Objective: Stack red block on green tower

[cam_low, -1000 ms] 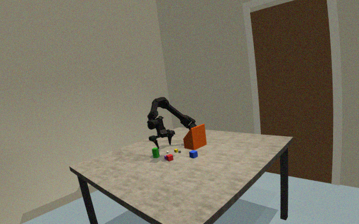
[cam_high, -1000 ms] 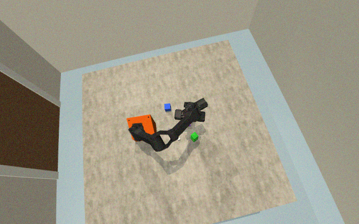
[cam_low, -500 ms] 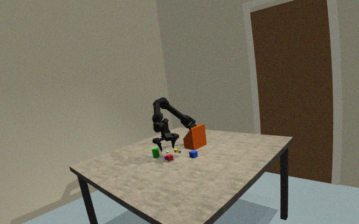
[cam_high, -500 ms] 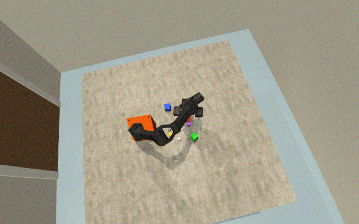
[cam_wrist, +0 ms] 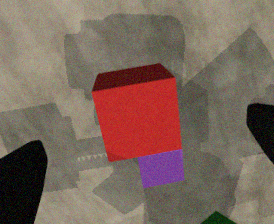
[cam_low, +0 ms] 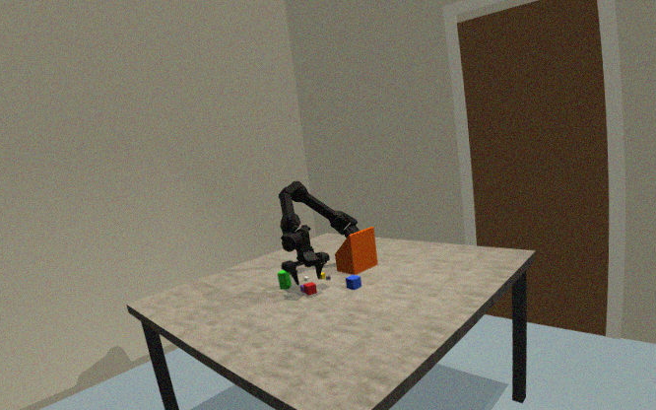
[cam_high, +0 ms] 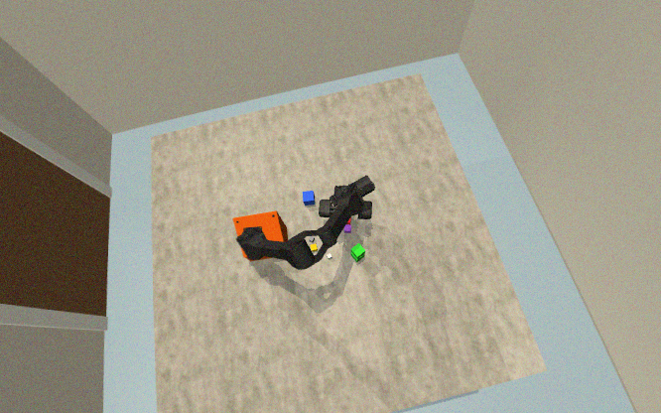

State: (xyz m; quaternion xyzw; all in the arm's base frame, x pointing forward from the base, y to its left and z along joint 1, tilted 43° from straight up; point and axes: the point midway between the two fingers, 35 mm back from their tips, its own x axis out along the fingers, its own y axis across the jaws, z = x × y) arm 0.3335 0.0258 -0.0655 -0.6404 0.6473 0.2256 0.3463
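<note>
Now: gripper tip 3 cm above the red block. From my gripper tip the other things lie so: purple cube: 4 cm to the right, 3 cm below; yellow cube: 13 cm behind, 10 cm to the right, 4 cm below; blue cube: 14 cm behind, 11 cm to the left, 2 cm below.
</note>
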